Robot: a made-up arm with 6 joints. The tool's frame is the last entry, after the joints. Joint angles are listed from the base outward. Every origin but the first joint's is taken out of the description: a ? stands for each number. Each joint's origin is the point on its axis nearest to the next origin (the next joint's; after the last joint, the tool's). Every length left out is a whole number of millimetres.
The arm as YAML. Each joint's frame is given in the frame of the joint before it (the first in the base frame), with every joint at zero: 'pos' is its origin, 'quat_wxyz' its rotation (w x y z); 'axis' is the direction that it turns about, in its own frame. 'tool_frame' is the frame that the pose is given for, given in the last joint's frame.
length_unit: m
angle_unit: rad
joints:
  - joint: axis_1
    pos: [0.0, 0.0, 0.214]
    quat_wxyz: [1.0, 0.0, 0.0, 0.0]
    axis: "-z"
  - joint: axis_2
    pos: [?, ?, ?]
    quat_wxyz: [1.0, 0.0, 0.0, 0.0]
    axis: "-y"
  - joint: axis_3
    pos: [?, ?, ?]
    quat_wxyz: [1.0, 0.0, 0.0, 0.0]
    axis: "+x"
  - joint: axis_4
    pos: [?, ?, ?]
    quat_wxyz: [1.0, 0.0, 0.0, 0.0]
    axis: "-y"
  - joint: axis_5
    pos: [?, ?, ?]
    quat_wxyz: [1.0, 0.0, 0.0, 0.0]
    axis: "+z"
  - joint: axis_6
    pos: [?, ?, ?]
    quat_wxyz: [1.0, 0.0, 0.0, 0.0]
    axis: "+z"
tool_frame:
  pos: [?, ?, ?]
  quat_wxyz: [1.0, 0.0, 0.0, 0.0]
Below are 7 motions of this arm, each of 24 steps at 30 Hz.
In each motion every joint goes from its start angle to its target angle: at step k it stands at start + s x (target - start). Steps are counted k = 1, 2, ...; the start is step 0. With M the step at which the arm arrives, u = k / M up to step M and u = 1 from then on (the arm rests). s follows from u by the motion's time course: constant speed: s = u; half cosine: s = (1 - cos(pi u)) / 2; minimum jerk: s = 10 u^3 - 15 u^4 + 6 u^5.
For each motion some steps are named. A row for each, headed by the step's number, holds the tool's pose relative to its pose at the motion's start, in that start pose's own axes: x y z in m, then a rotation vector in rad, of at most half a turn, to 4 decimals.
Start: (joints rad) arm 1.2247 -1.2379 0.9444 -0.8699 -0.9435 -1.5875
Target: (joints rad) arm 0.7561 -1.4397 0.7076 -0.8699 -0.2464 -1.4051
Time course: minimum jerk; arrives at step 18
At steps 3, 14, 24:
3: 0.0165 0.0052 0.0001 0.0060 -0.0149 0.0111
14: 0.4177 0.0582 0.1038 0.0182 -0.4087 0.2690
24: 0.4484 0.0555 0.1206 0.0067 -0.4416 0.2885

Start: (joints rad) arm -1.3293 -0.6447 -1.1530 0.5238 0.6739 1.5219
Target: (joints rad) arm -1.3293 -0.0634 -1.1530 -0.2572 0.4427 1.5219
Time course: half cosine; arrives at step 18
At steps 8, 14, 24:
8: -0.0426 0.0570 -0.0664 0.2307 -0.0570 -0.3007
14: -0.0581 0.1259 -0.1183 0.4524 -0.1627 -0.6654
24: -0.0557 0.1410 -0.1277 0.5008 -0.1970 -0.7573

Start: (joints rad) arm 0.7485 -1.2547 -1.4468 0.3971 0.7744 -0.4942
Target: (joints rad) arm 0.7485 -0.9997 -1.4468 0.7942 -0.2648 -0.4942
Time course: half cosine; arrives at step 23
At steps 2, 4, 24:
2: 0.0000 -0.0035 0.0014 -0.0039 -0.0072 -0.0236
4: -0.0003 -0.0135 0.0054 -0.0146 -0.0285 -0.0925
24: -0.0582 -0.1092 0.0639 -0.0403 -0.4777 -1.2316

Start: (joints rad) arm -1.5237 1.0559 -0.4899 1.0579 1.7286 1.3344
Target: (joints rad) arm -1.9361 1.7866 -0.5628 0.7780 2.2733 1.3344
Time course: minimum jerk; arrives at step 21
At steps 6, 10, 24:
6: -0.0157 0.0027 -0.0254 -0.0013 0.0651 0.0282
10: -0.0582 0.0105 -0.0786 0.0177 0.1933 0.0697
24: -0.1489 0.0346 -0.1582 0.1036 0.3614 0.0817

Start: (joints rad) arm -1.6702 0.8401 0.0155 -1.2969 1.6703 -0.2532
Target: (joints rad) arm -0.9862 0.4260 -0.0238 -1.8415 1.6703 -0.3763
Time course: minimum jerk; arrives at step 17
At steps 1, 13, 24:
1: -0.0001 0.0006 -0.0003 0.0018 -0.0003 -0.0014
13: 0.1529 0.3135 0.0209 0.9350 -0.3146 -0.5415
24: 0.1827 0.3331 0.0450 1.0275 -0.3629 -0.5706

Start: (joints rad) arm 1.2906 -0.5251 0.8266 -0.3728 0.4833 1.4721
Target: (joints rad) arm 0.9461 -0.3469 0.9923 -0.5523 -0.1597 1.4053
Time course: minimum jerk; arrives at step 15
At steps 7, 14, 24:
7: -0.0849 0.0523 -0.0322 0.1387 0.0259 -0.1757
14: -0.2032 0.1450 -0.0632 0.3199 0.1221 -0.3965
24: -0.2038 0.1455 -0.0633 0.3208 0.1227 -0.3975

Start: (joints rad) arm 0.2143 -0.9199 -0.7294 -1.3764 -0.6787 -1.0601
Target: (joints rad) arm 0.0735 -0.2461 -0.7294 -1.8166 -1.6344 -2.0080
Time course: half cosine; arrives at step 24
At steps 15, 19, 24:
15: -0.2703 0.1618 0.0862 -0.1288 0.2589 -1.3802
19: -0.2955 0.2470 0.1261 -0.2364 0.3169 -1.7603
24: -0.2962 0.2890 0.1445 -0.3031 0.3383 -1.9452

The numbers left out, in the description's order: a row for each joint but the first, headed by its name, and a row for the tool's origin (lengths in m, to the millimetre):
axis_2: -0.109 0.155 0.0
axis_3: -0.085 0.0 -0.055
axis_4: 0.0 -0.153 -0.154
axis_5: 0.015 0.0 -0.375
axis_6: 0.094 0.078 0.0
tool: 0.059 -0.213 0.0

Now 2 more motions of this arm.
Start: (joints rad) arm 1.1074 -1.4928 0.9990 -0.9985 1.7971 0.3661
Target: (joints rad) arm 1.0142 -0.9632 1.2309 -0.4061 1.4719 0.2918
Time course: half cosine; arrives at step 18
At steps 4, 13, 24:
4: -0.0419 -0.0330 0.0121 -0.0666 0.0834 -0.0030
13: -0.1837 -0.2232 0.1826 -0.5165 0.4462 0.0579
24: -0.1844 -0.2619 0.2388 -0.6353 0.4950 0.0965

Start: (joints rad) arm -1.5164 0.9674 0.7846 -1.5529 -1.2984 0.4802
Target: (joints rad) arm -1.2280 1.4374 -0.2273 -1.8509 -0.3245 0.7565
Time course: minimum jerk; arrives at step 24
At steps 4, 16, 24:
4: 0.0071 -0.0106 0.0076 -0.0017 -0.0095 0.0001
16: 0.0167 -0.1795 0.0965 0.0950 -0.1479 -0.0085
24: 0.0002 -0.1874 0.0996 0.1690 -0.2078 -0.0013

